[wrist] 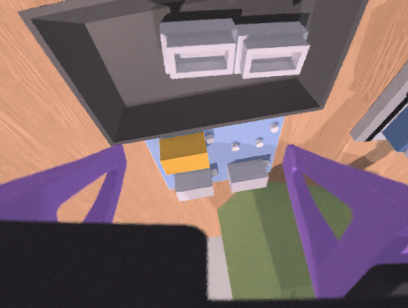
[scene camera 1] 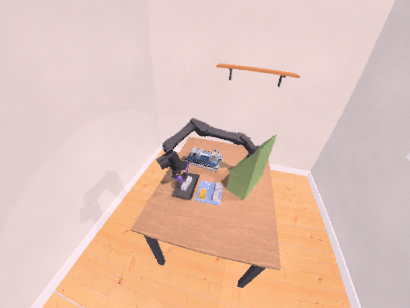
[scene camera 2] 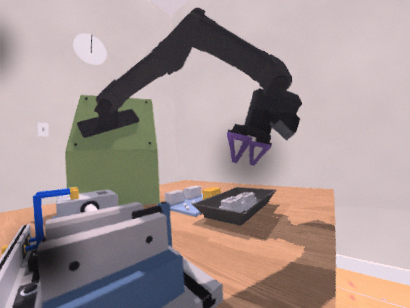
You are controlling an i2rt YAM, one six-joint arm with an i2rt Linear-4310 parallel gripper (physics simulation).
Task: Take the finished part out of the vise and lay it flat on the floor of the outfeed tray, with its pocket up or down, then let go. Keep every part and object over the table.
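Places are measured from the arm's base along level axes (x ahead, y right, z down), in millimetres.
Pixels of known places: gripper, fingertip midpoint: [wrist: 204,153] [scene camera 1: 184,177] [scene camera 2: 243,164]; arm's base at its link origin: [scene camera 1: 253,151] [scene camera 2: 110,122].
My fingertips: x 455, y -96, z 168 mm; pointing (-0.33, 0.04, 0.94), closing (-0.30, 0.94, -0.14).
Ahead of a thing's pixels: the offset from my fingertips to its middle.
Two light grey parts lie side by side on the floor of the black outfeed tray [scene camera 1: 180,194] [scene camera 2: 220,215] [wrist: 220,110]. In the wrist view the left part @(dx +5, dy +11, dz +101 mm) [wrist: 198,32] and the right part @(dx -19, dy +69, dz +101 mm) [wrist: 272,32] both look flat with pockets up, touching or nearly touching. My gripper [scene camera 1: 183,173] [scene camera 2: 244,162] [wrist: 204,153] is open and empty, with its purple fingers spread above the tray and clear of the parts. The vise @(dx -130, dy +339, dz +81 mm) [scene camera 1: 205,159] [scene camera 2: 105,250] stands apart from the tray; the space between its jaws is hard to make out.
A blue plate @(dx -176, dy -17, dz +126 mm) [scene camera 1: 210,199] [scene camera 2: 192,210] [wrist: 242,133] beside the tray carries a yellow block @(dx -127, dy -53, dz +105 mm) [scene camera 1: 202,193] [scene camera 2: 212,192] [wrist: 185,155] and grey blocks @(dx -215, dy -71, dz +105 mm) [scene camera 1: 217,192] [wrist: 194,185]. The green arm stand [scene camera 1: 245,175] [scene camera 2: 112,172] [wrist: 250,235] rises beyond the plate. The tray is near a table edge.
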